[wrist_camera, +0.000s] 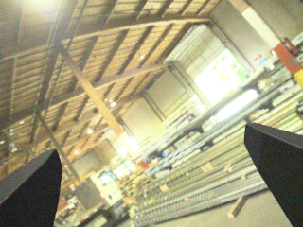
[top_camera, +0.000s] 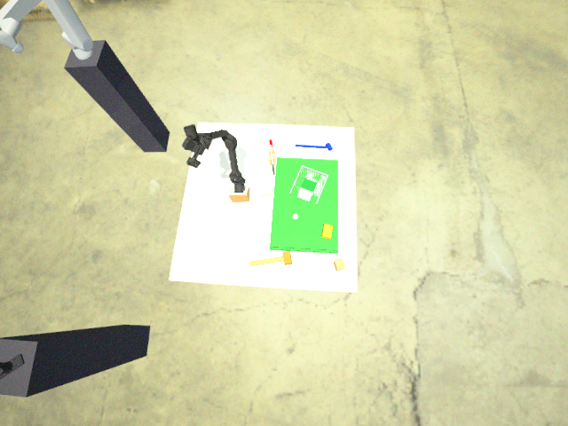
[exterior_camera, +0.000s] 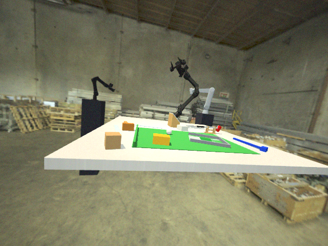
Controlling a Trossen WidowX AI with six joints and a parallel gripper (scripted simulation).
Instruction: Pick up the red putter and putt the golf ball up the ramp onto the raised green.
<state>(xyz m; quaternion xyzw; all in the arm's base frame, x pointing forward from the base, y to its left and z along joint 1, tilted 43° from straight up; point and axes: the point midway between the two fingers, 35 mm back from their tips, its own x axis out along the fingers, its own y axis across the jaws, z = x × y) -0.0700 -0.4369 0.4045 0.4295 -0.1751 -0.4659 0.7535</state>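
Now: gripper tip 28 cm short of the wooden frame, 39 cm to the right of it and 69 cm above it. The rest, counted from my gripper tip: white golf ball 47 cm ahead, 9 cm to the right, 69 cm below; then yellow block 69 cm ahead, 20 cm to the right, 69 cm below; then green mat 54 cm ahead, 2 cm to the left, 72 cm below.
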